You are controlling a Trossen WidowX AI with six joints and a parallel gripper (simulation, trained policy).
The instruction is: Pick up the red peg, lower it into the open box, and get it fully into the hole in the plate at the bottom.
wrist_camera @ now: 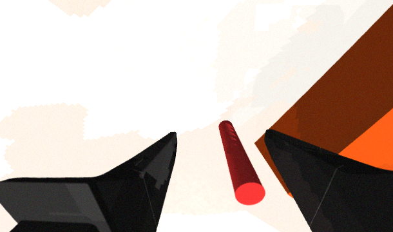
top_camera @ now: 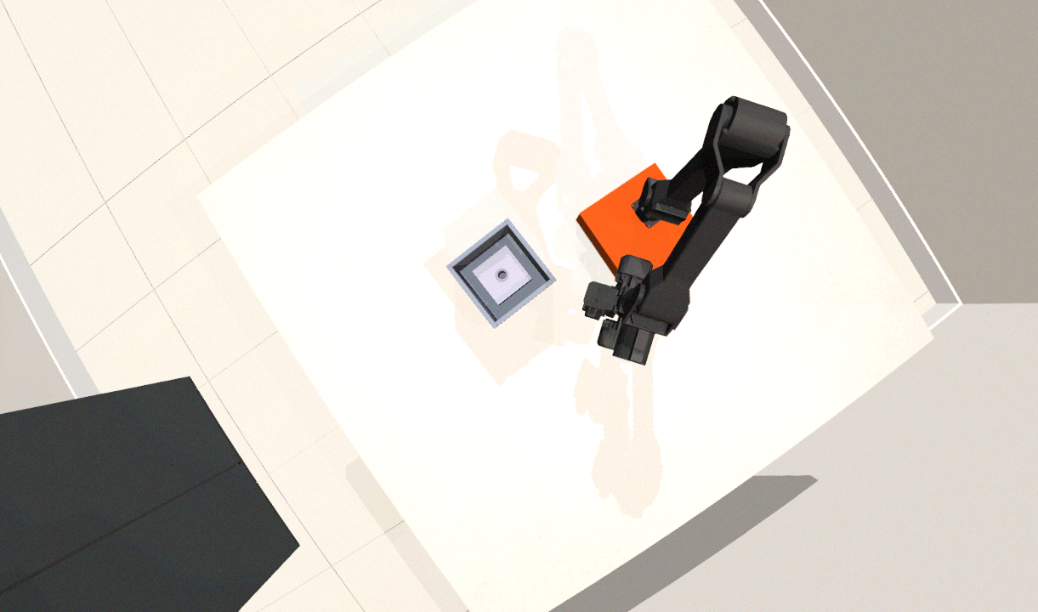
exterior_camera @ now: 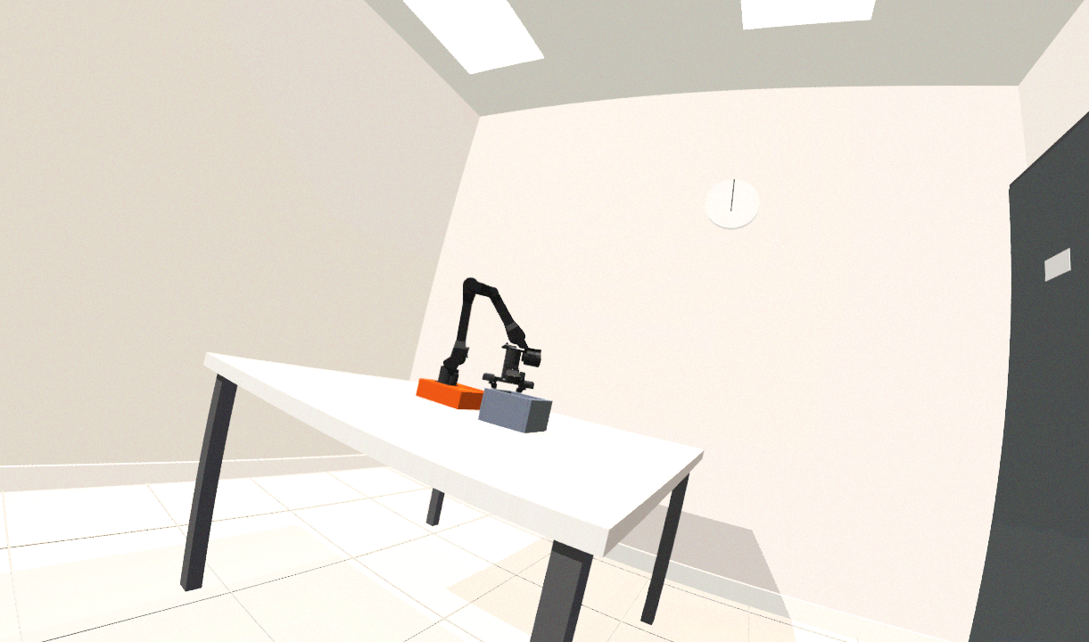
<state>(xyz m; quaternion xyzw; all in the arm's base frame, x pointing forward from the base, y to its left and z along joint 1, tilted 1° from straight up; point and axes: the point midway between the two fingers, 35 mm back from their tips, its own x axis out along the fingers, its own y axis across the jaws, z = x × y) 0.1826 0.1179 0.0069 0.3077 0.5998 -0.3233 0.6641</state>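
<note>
Now: gripper tip 190 mm to the left of the plate, 150 mm short of it and 10 mm below it. The rest, counted from my gripper tip: grey box: 190 mm to the right, 150 mm ahead, 10 mm below; then red peg: 10 mm behind.
</note>
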